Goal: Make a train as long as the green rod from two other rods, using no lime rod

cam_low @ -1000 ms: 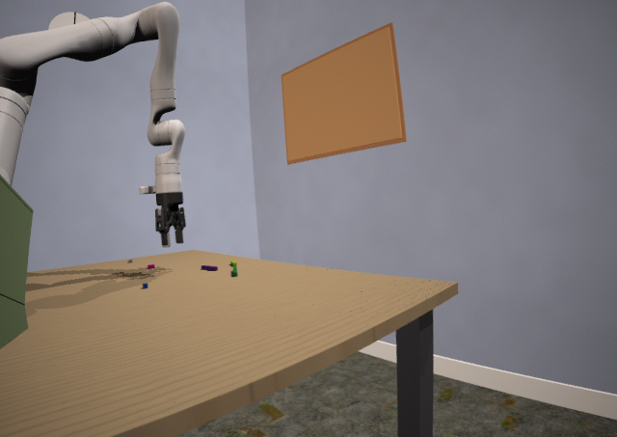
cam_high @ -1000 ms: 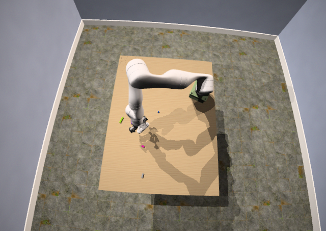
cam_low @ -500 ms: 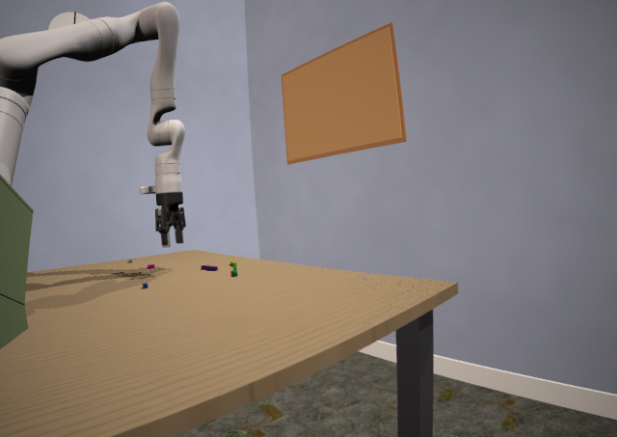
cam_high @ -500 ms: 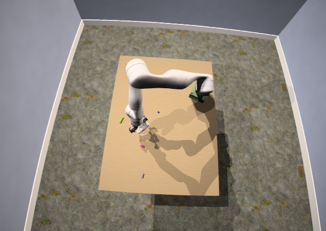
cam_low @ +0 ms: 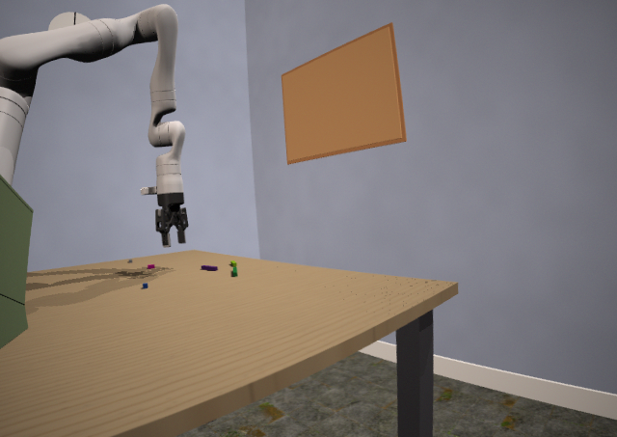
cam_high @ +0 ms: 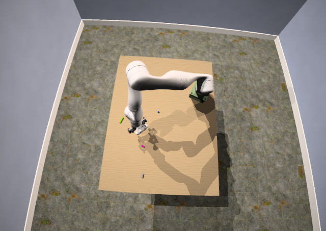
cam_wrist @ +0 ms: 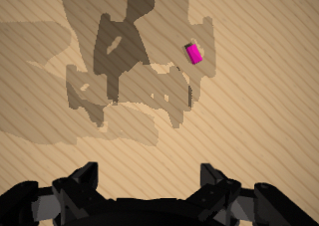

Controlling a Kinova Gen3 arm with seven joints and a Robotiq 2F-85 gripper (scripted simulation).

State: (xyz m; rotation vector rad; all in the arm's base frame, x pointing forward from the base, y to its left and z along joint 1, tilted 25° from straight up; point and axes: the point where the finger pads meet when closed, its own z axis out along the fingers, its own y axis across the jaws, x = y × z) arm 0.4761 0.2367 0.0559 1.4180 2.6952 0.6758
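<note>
Right now my hand is 12 cm to the right of the magenta rod, 7 cm above it and 3 cm past it. The rest, counted from my hand: lime rod 14 cm ahead, 8 cm to the right, 7 cm below; then green rod 20 cm to the right, 7 cm below, 7 cm ahead; then purple rod 8 cm to the right, 7 cm below, 6 cm ahead.
</note>
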